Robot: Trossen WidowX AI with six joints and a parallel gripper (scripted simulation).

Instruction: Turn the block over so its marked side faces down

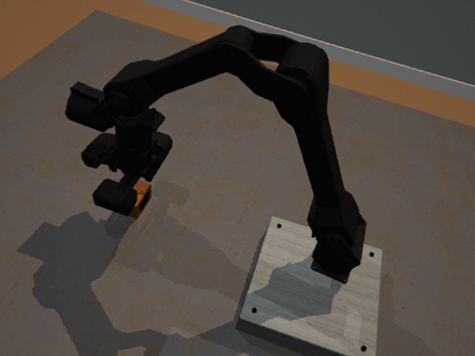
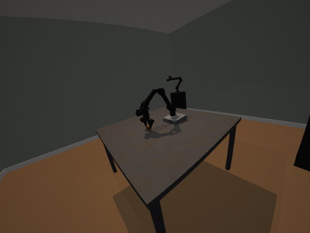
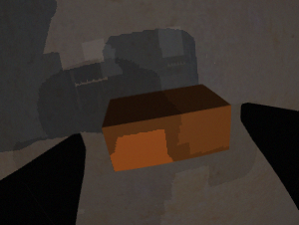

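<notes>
Right now my gripper tip is 10 mm past the orange block and 10 mm above it.
</notes>
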